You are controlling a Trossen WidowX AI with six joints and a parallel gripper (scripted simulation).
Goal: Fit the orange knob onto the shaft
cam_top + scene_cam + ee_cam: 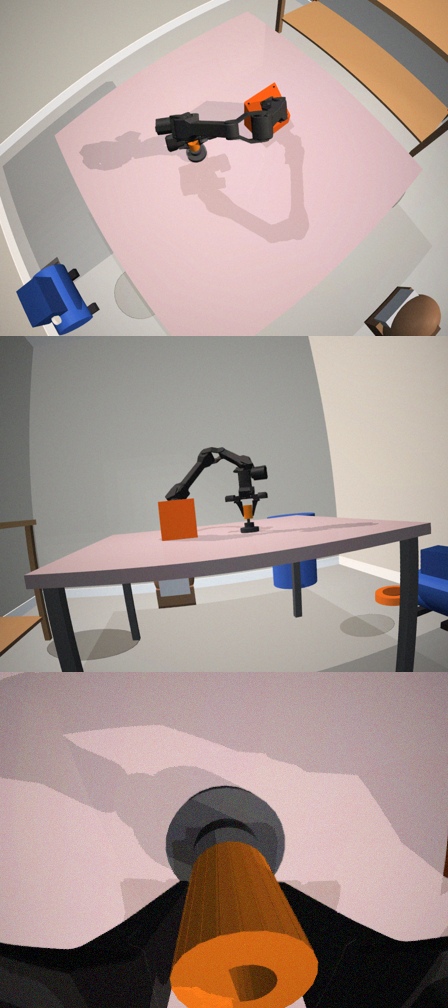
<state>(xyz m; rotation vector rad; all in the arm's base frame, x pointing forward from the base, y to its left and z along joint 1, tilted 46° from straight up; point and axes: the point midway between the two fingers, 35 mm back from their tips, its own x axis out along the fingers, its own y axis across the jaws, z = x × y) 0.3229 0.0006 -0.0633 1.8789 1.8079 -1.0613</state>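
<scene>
Now: the orange knob 2 cm above my gripper tip. From my gripper tip the other things lie so: pedestal: 4 cm below.
</scene>
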